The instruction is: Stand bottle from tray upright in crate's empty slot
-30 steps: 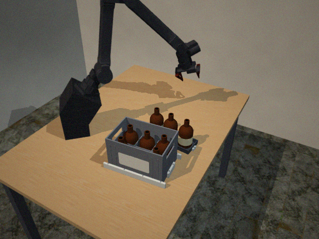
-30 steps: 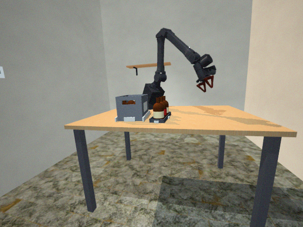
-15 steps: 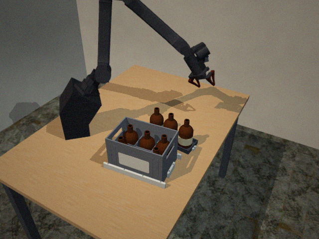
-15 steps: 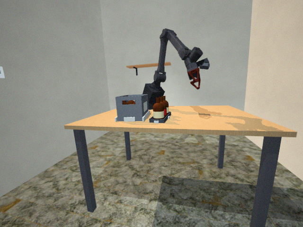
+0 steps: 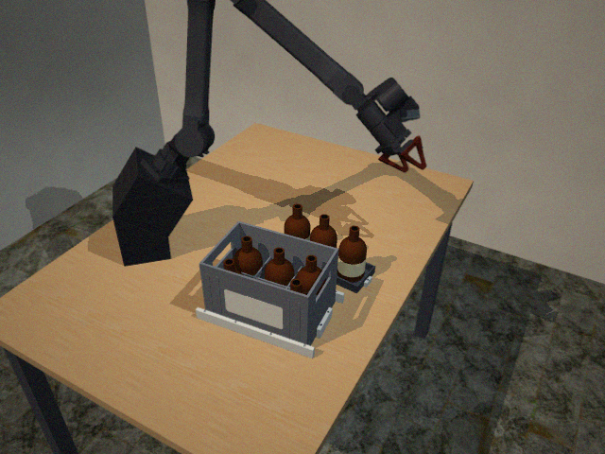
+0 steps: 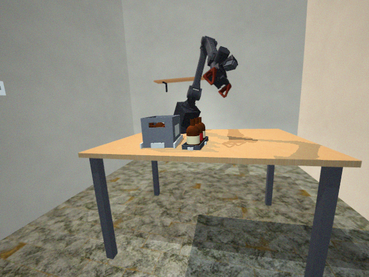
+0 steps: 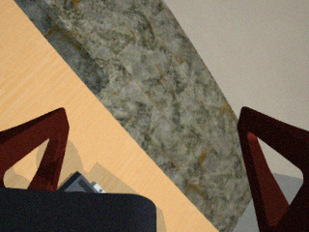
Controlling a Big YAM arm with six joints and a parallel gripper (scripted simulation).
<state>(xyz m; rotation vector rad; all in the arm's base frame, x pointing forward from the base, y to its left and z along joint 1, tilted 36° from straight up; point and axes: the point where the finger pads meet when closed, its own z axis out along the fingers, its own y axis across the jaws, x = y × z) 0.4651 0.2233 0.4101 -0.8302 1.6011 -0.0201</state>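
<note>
Now: hand 40 cm to the left of the grey crate, 21 cm above it and 11 cm past it. From my hand the other things lie so: dark tray: 28 cm below, 17 cm to the right, 14 cm behind.
</note>
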